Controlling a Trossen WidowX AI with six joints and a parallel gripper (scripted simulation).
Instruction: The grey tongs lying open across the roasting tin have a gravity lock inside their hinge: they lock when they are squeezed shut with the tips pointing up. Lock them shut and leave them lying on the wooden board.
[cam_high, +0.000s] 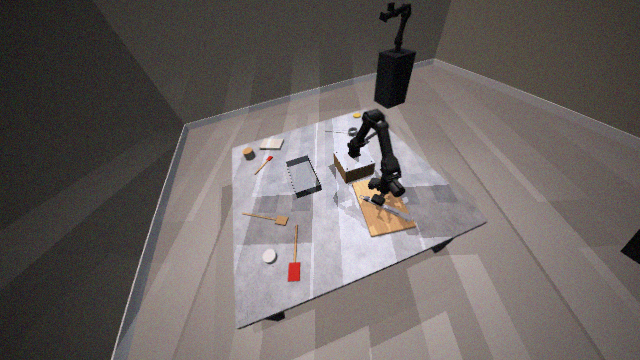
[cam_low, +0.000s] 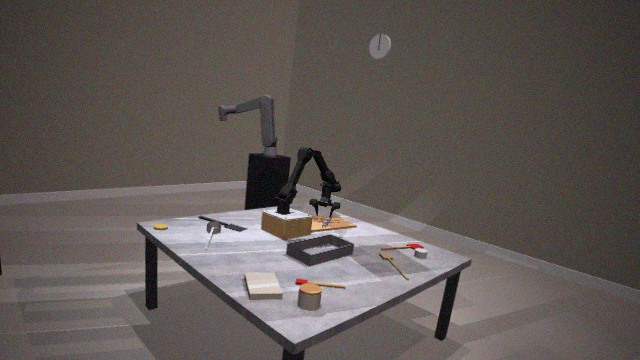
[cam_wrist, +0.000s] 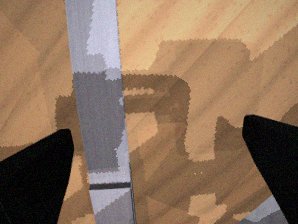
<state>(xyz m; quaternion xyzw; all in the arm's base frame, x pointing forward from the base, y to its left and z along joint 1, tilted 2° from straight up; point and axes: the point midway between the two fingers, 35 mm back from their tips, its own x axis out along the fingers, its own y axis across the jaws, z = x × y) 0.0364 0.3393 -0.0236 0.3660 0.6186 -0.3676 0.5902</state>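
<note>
The wooden board lies 4 cm below my gripper tip. Also, from my gripper tip: red spatula 55 cm ahead, 4 cm to the left, 4 cm below; then hinge slider 3 cm ahead, 2 cm below, 1 cm to the right; then roasting tin 43 cm to the right, 31 cm ahead, 2 cm below.
</note>
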